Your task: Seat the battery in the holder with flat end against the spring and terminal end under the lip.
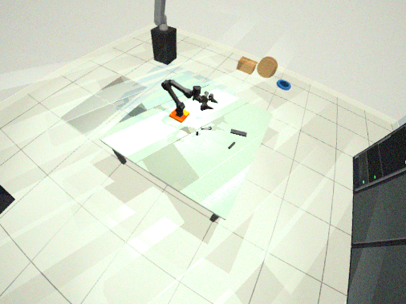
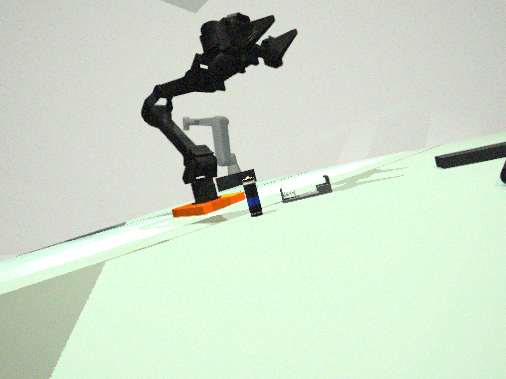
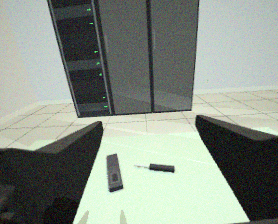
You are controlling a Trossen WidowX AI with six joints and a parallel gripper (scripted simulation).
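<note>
My gripper tip is 90 mm past the battery, 110 mm to the left of it and 300 mm above it. From my gripper tip the other things lie so: long black bar: 260 mm ahead, 110 mm to the left, 320 mm below.
</note>
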